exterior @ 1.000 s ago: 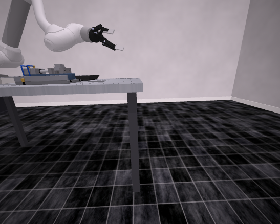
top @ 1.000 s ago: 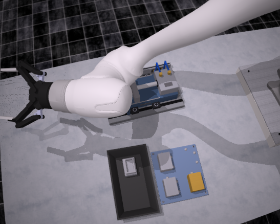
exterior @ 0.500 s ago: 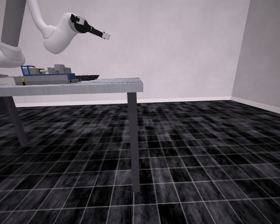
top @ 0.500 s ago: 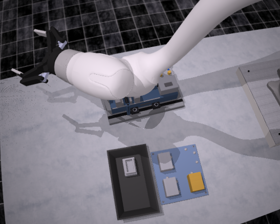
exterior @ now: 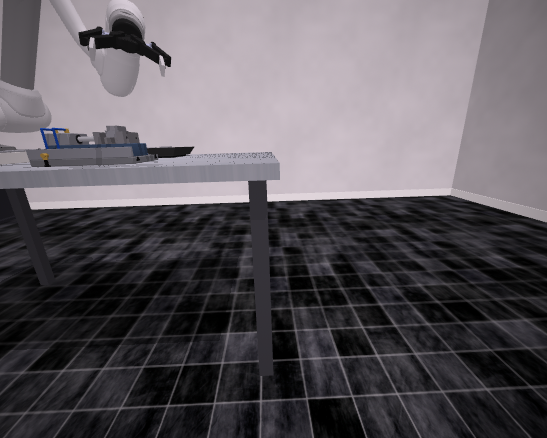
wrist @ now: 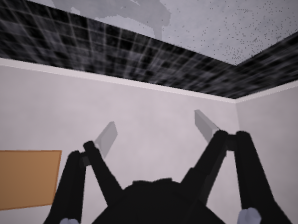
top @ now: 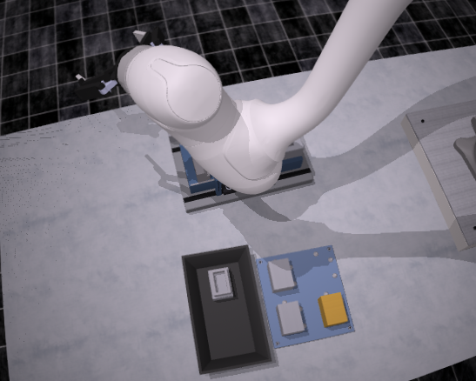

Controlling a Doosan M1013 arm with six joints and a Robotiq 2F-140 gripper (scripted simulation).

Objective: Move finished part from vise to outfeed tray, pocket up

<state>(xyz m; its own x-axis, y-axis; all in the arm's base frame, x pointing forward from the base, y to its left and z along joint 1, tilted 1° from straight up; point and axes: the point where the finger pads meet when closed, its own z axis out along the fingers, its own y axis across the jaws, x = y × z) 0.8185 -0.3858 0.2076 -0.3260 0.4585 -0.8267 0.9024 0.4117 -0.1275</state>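
Right now the blue vise is 220 mm behind my hand, 210 mm below it and 190 mm to the left of it. Round my hand: yellow block: 570 mm to the left, 300 mm behind, 220 mm below; then blue plate: 520 mm to the left, 260 mm behind, 240 mm below.
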